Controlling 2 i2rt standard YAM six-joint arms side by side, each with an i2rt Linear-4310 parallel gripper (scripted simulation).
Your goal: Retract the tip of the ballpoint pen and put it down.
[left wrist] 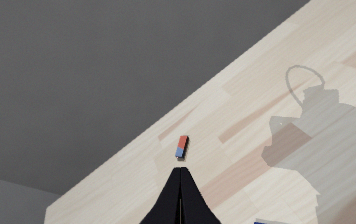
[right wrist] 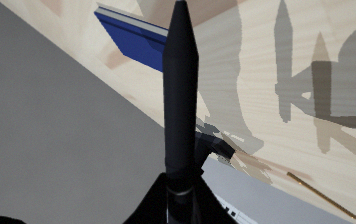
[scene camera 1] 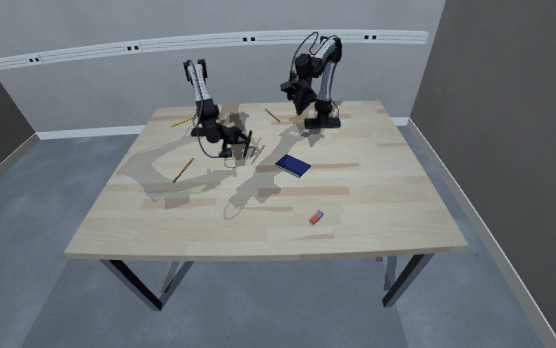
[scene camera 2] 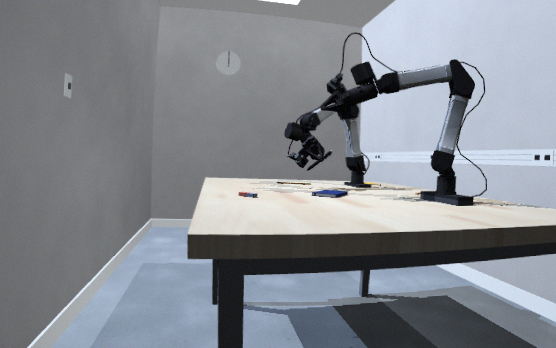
Labels:
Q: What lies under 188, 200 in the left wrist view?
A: My left gripper.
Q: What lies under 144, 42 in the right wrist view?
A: A blue notebook.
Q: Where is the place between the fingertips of my left gripper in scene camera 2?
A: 320, 108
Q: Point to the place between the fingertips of my right gripper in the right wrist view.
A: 179, 181

